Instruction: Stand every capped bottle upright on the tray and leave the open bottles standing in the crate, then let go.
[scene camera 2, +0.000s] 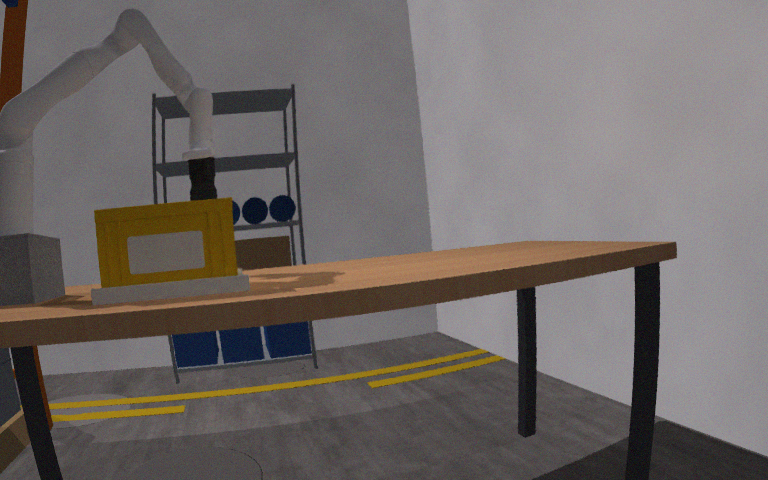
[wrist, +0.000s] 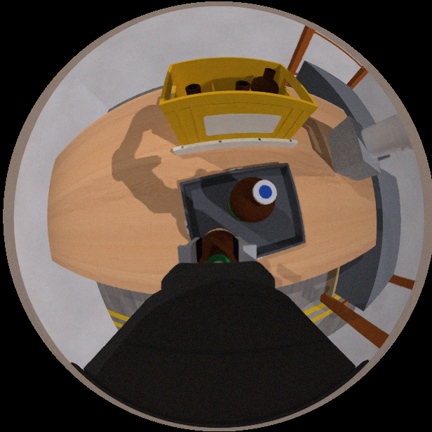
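Where they show: arm's base, origin of the base link: (scene camera 2: 14, 238).
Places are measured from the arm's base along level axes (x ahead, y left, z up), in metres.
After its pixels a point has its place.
In the wrist view my gripper (wrist: 217, 250) is open, its fingers standing either side of a brown bottle (wrist: 217, 240) with a green top at the near edge of the dark grey tray (wrist: 290, 231). I cannot tell whether this bottle is upright. A brown bottle with a blue and white cap (wrist: 252, 199) stands upright on the tray. Behind the tray, the yellow crate (wrist: 238, 105) (scene camera 2: 111, 242) {x 0.274, y -0.227, z -0.034 m} holds three open brown bottles (wrist: 193, 88) (wrist: 242, 85) (wrist: 266, 80). In the scene view the gripper (scene camera 2: 202, 191) dips behind the crate, which hides the tray and bottles.
The wooden table (scene camera 2: 477, 269) {x 0.942, y -0.401, z -0.146 m} (wrist: 100, 209) carries the crate and tray. A grey block (wrist: 350, 151) stands at the table's right in the wrist view. A metal shelf rack (scene camera 2: 293, 154) with blue items stands behind the table by the wall.
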